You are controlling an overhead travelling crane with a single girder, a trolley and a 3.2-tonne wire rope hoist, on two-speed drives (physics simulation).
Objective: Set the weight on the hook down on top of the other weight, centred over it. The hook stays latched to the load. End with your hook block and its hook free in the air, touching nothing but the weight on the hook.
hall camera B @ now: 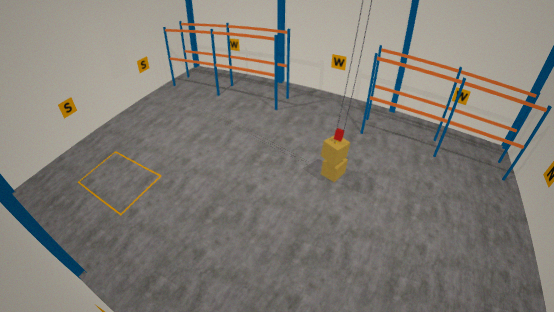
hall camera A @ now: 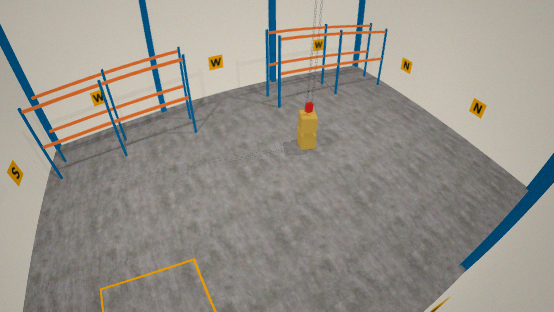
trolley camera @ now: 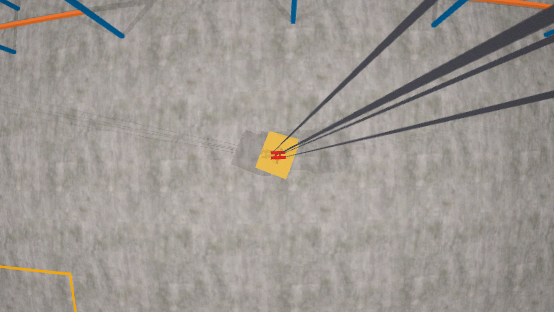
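My red hook block [hall camera A: 309, 107] [hall camera B: 339, 135] [trolley camera: 278, 155] hangs on its ropes just above the upper yellow weight [hall camera A: 307, 121] [hall camera B: 335, 149] [trolley camera: 287, 167], and its hook is latched to it. The hook itself is too small to make out. The upper weight is upright, directly above the lower yellow weight [hall camera A: 307, 142] [hall camera B: 332, 171], which stands on the floor. They look closely lined up, but I cannot tell whether they touch or a thin gap remains. In the trolley view the upper weight hides the lower one.
Two blue and orange racks [hall camera A: 103, 95] [hall camera A: 279, 75] [hall camera B: 276, 75] [hall camera B: 449, 120] stand along the W wall, behind the weights. An orange outlined square [hall camera A: 147, 274] [hall camera B: 97, 167] [trolley camera: 35, 270] is marked on the floor, well away from the weights.
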